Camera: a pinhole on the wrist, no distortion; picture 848 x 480 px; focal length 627.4 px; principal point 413.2 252.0 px. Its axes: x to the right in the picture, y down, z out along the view. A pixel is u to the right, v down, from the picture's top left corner.
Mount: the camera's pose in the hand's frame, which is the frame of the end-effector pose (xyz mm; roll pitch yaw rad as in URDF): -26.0 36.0 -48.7 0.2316 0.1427 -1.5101
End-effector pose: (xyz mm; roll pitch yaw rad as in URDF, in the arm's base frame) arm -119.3 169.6 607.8 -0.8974 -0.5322 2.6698
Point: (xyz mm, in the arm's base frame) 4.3 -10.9 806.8
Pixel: 673.4 301.3
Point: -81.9 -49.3 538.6
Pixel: 94.1 20.5
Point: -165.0 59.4 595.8
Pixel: 104.9 474.7
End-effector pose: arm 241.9 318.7 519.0 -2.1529 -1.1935 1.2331
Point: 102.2 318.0 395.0
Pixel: 660.2 24.3
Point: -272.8 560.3 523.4
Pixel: 663.3 437.3
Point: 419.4 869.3 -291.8
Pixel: outside the picture
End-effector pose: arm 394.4 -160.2 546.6 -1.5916 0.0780 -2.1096
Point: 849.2 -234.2 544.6
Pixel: 353.6 211.9
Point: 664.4 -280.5 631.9
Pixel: 544.9 357.0
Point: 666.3 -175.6 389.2
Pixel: 33.5 218.0
